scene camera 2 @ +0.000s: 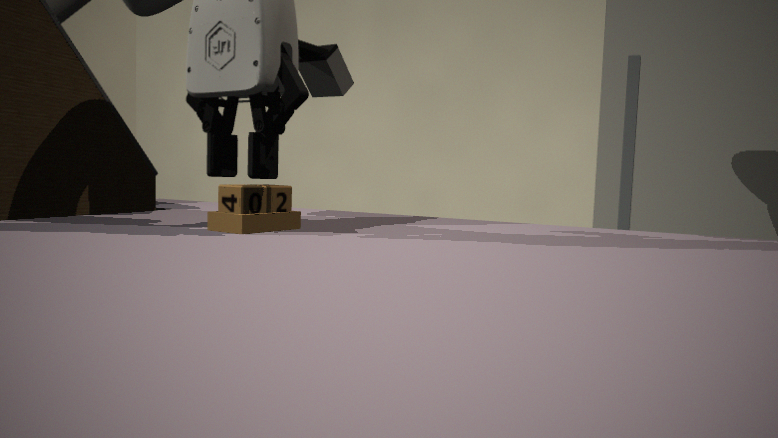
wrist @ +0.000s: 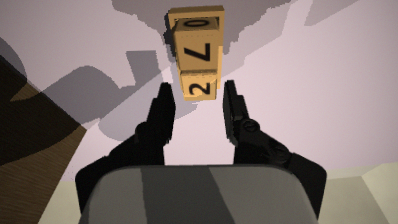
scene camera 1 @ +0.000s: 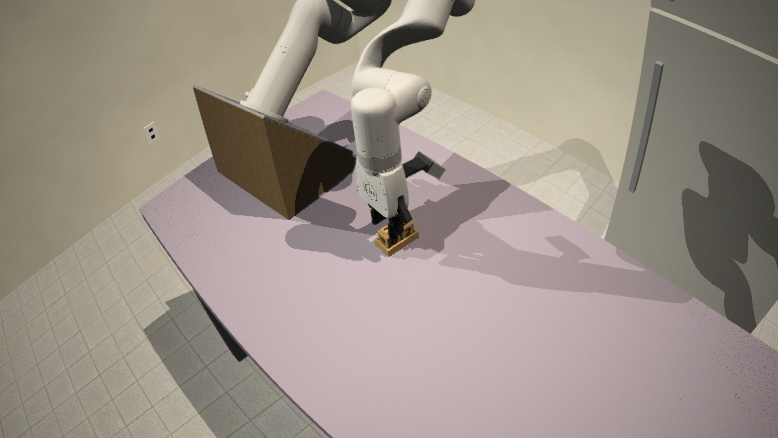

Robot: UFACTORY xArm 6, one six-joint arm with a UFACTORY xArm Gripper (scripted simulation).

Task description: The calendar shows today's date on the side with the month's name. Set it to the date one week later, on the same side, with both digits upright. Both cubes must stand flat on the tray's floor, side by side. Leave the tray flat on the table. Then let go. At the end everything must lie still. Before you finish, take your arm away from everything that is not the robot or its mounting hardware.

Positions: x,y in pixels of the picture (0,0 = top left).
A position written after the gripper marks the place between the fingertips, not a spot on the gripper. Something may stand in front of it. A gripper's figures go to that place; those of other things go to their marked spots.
The gripper (scene camera 2: pixel 242 177) is 54 cm from the lens. A cube (scene camera 2: pixel 238 199): 52 cm from the lens. A wooden tray (scene camera 2: pixel 217 221): 53 cm from the lens.
